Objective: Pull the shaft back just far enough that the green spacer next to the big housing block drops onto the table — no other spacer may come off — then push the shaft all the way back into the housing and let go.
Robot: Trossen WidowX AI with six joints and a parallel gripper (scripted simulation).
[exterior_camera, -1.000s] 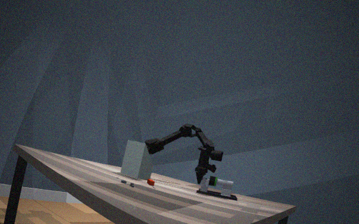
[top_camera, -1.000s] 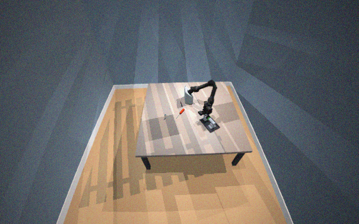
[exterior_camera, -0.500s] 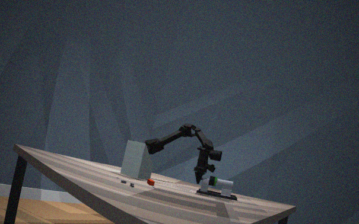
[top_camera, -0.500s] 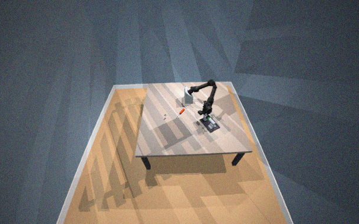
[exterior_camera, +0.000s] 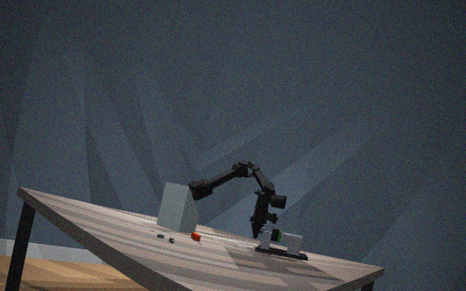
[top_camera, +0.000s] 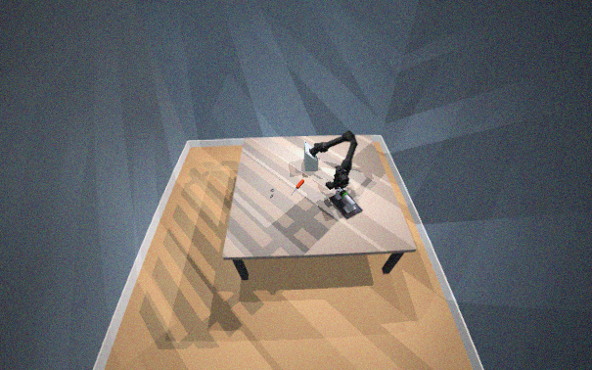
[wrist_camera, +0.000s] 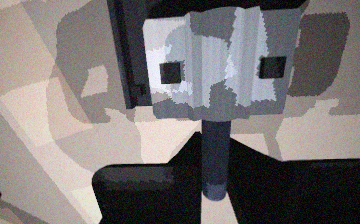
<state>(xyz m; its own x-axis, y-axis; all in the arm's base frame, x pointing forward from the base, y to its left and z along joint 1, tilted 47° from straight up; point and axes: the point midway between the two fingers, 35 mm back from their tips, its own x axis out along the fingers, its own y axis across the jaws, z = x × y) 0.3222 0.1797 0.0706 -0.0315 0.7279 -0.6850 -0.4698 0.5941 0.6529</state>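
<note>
The dark blue shaft is 60 mm ahead of my gripper tip, 30 mm to the left of it and 30 mm above it. From my gripper tip the other things lie so: green spacer 90 mm ahead, 50 mm to the left, 30 mm above; then dark spacer 80 mm ahead, 40 mm to the left, 30 mm above; then red-handled screwdriver 310 mm to the right, 60 mm behind, 40 mm below.
</note>
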